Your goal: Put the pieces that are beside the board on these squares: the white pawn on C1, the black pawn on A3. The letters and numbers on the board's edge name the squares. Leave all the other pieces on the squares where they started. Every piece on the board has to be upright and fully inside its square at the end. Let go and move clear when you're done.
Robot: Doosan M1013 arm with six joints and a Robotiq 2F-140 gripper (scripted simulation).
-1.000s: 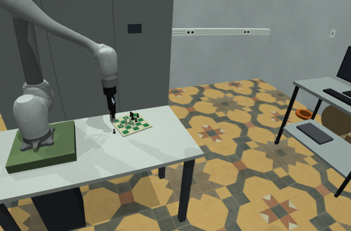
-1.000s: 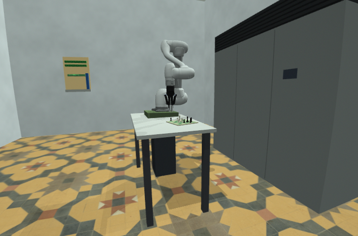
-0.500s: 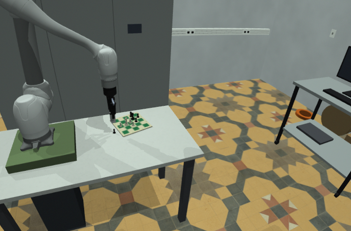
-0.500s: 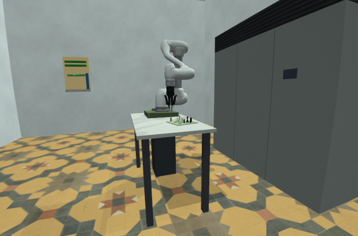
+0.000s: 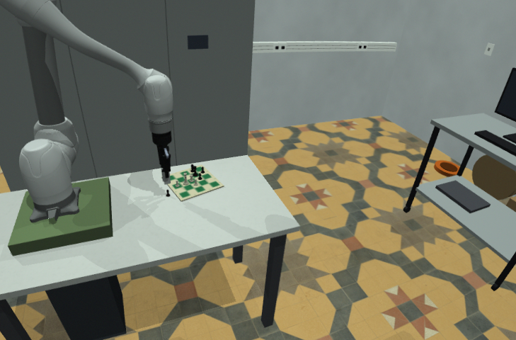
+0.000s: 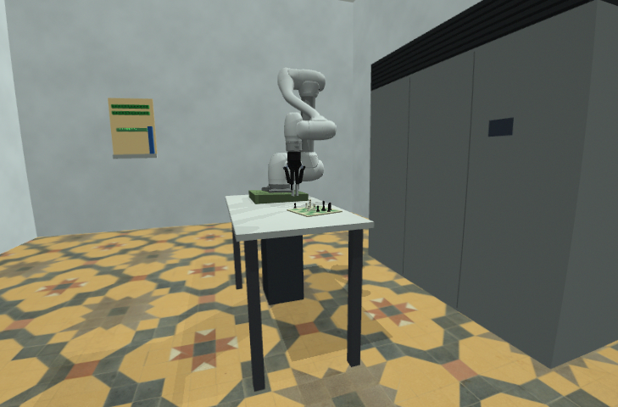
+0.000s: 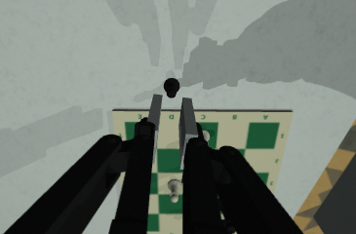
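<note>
Now: the chessboard 130 mm ahead of my hand, 70 mm to the left of it and 100 mm below it.
</note>
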